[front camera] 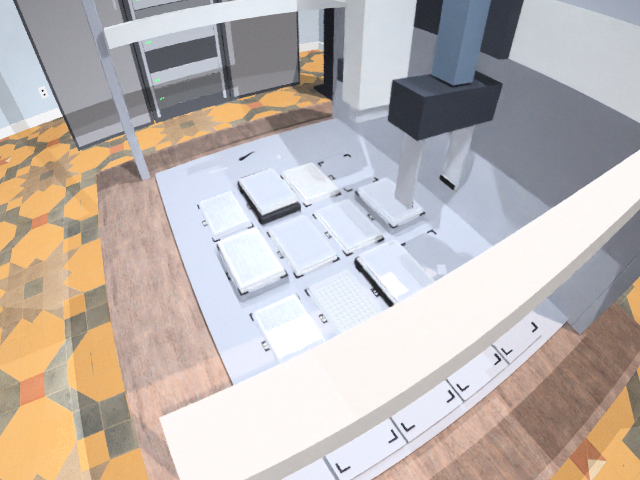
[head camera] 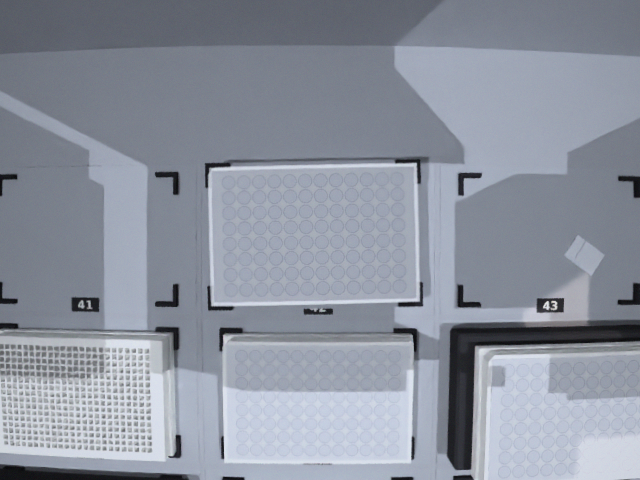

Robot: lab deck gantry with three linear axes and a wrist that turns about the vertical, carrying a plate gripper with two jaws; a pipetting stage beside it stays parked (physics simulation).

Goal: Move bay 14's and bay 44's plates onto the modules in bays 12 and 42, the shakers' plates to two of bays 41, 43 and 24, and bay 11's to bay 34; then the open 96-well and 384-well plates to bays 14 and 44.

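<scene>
Back wall (front camera: 547,141), visible. Pale square (head camera: 584,255), visible. The gripper (front camera: 426,192), visible.
</scene>
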